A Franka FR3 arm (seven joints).
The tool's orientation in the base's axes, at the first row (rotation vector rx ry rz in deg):
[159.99, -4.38, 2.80]
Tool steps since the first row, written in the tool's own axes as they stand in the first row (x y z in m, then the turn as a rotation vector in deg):
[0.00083, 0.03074, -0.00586, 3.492, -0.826, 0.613]
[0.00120, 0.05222, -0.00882, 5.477, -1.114, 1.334]
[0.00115, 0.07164, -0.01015, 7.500, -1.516, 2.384]
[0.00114, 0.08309, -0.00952, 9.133, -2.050, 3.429]
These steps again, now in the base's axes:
[-0.00113, -0.02689, 0.01598, 3.549, 0.402, -0.706]
[-0.00210, -0.04606, 0.02608, 5.564, 0.332, -1.395]
[-0.00333, -0.06383, 0.03392, 7.633, 0.256, -2.431]
[-0.00400, -0.07480, 0.03722, 9.320, 0.323, -3.523]

